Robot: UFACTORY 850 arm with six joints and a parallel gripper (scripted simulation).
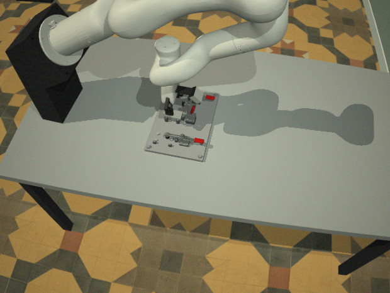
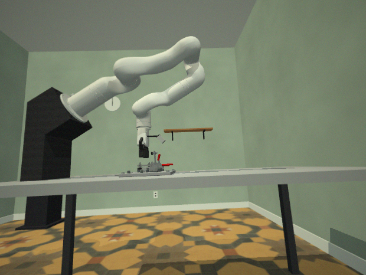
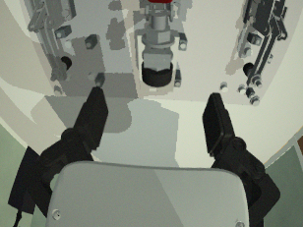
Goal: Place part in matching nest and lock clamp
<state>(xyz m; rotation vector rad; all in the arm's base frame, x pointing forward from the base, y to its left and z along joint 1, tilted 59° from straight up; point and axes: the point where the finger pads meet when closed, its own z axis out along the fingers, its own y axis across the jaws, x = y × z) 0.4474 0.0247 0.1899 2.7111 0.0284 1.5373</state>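
Now: the grey block part 7 cm below my hand. Also, from my hand: grey fixture plate 4 cm ahead, 10 cm below.
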